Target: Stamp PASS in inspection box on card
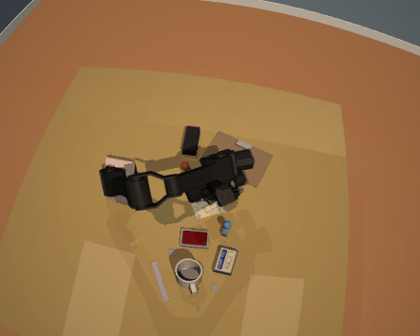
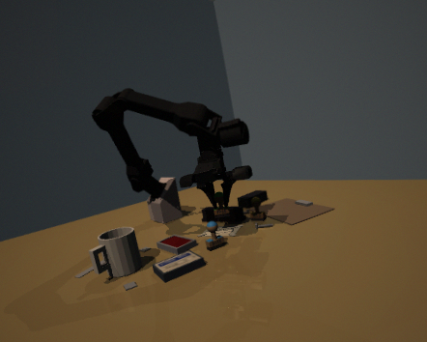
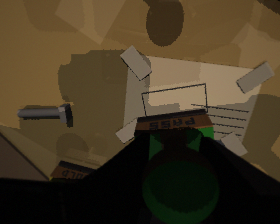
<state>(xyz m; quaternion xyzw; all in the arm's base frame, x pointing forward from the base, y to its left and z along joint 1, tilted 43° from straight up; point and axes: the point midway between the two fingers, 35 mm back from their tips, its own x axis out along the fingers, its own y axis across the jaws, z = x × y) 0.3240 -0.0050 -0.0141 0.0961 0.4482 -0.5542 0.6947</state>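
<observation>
My gripper tip is now 70 mm above the white card and 10 mm past it. From my gripper tip the other things lie so: blue-knobbed stamp (80 mm to the right, 60 mm ahead, 50 mm below); then green-knobbed stamp (right at my gripper tip); then black bar (80 mm behind, 70 mm to the left, 50 mm below).
</observation>
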